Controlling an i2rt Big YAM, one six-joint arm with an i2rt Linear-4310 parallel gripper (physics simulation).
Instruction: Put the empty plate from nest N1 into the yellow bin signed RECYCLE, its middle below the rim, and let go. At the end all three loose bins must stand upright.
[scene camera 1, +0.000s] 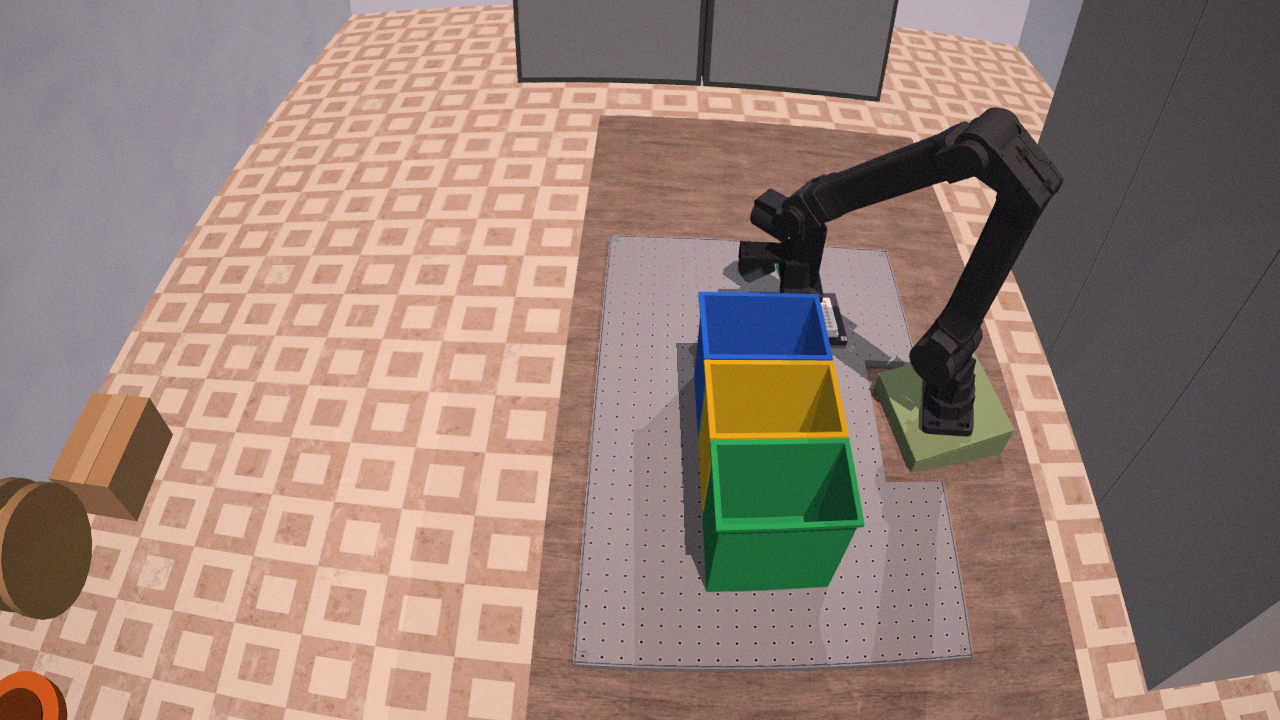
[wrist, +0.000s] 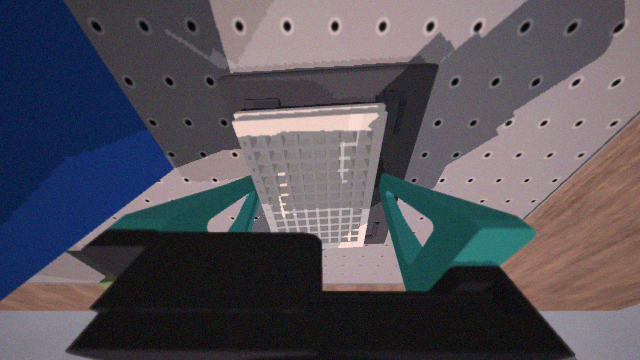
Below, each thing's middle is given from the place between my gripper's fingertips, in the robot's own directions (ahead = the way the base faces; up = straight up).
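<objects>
With the white plate (wrist: 314, 168), my hand is 10 mm past it and 10 mm below it. The dark nest (wrist: 346, 86) is 10 mm behind my hand, 10 mm to the right of it and 10 mm below it. Then there is the blue bin (scene camera 1: 733, 325), which I find 40 mm ahead of my hand, 200 mm to the left of it and 80 mm above it; the yellow bin (scene camera 1: 744, 399) is 10 mm ahead of my hand, 330 mm to the left of it and 80 mm above it.
</objects>
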